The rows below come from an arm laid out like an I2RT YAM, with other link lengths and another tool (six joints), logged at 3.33 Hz.
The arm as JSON. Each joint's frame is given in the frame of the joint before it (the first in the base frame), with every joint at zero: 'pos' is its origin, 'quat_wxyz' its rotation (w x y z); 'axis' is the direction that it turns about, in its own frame. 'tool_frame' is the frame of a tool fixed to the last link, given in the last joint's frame.
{
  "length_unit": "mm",
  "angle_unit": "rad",
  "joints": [
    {
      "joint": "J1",
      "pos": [
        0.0,
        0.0,
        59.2
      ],
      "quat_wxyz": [
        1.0,
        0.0,
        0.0,
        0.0
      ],
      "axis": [
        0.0,
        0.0,
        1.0
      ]
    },
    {
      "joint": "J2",
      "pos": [
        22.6,
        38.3,
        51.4
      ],
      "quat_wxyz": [
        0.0,
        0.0,
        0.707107,
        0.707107
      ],
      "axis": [
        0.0,
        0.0,
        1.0
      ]
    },
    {
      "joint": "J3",
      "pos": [
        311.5,
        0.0,
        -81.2
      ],
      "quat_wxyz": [
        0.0,
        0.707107,
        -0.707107,
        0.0
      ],
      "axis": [
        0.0,
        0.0,
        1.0
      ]
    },
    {
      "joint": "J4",
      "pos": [
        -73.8,
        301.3,
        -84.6
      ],
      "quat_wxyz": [
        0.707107,
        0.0,
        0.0,
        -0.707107
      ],
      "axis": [
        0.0,
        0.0,
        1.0
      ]
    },
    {
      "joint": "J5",
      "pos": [
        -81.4,
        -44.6,
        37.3
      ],
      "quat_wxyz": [
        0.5,
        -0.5,
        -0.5,
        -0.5
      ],
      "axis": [
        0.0,
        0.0,
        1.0
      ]
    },
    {
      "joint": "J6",
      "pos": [
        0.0,
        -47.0,
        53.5
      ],
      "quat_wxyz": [
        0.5,
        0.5,
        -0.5,
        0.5
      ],
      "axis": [
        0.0,
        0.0,
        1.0
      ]
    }
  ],
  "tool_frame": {
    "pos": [
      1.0,
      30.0,
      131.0
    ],
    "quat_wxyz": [
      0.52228,
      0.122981,
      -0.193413,
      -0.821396
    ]
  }
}
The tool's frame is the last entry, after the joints.
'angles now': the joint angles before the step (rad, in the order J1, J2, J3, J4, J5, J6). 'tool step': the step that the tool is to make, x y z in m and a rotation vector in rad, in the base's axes. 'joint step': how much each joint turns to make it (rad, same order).
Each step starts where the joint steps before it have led.
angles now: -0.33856 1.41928 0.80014 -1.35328 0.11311 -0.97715
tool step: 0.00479 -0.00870 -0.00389 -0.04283 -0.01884 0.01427
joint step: 0.00000 0.00001 0.00001 0.03205 0.03700 -0.00038
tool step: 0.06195 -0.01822 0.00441 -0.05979 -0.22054 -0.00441
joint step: 0.00114 -0.00002 0.09230 0.13541 -0.01754 0.00114
